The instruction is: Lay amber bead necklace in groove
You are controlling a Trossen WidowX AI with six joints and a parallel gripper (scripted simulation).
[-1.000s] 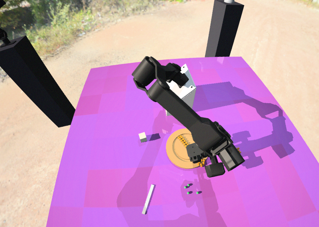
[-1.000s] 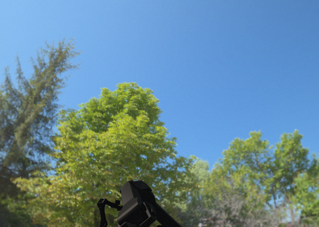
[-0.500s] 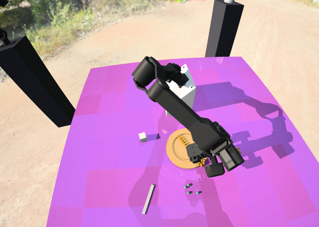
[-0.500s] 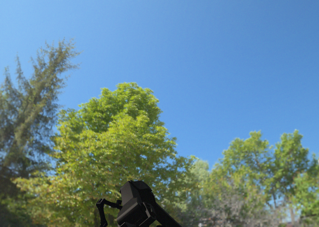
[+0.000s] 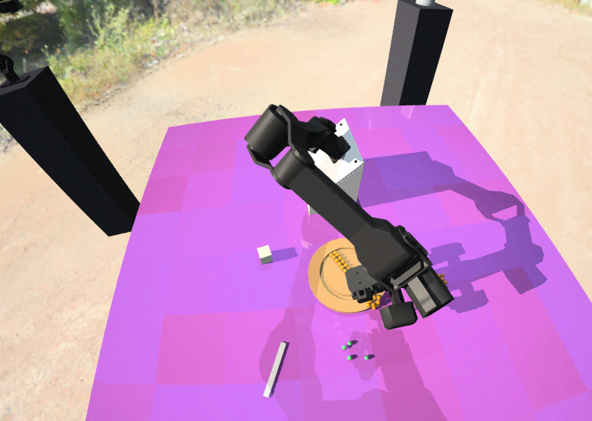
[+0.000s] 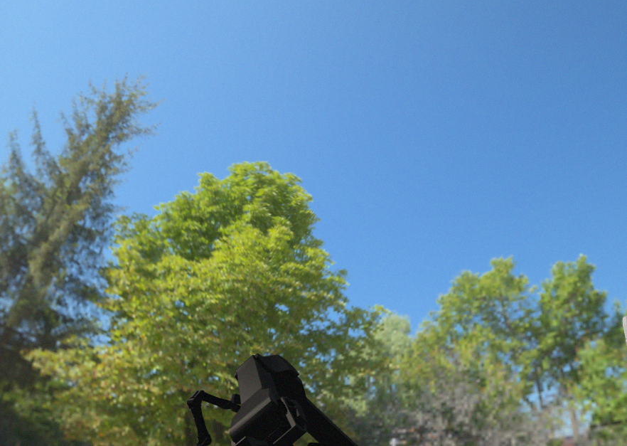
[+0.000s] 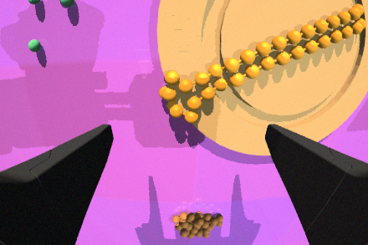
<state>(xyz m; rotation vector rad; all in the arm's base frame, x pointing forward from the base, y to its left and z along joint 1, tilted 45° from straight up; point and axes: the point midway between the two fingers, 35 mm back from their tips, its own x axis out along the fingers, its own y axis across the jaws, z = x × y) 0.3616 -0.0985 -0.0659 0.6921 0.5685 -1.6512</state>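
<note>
The round tan bead board lies 9 cm behind my gripper tip, 4 cm to the right of it and 4 cm below it. Also, from my gripper tip: small cream cube: 23 cm to the right, 19 cm behind, 3 cm below; then white bar: 26 cm to the right, 9 cm ahead, 5 cm below.
</note>
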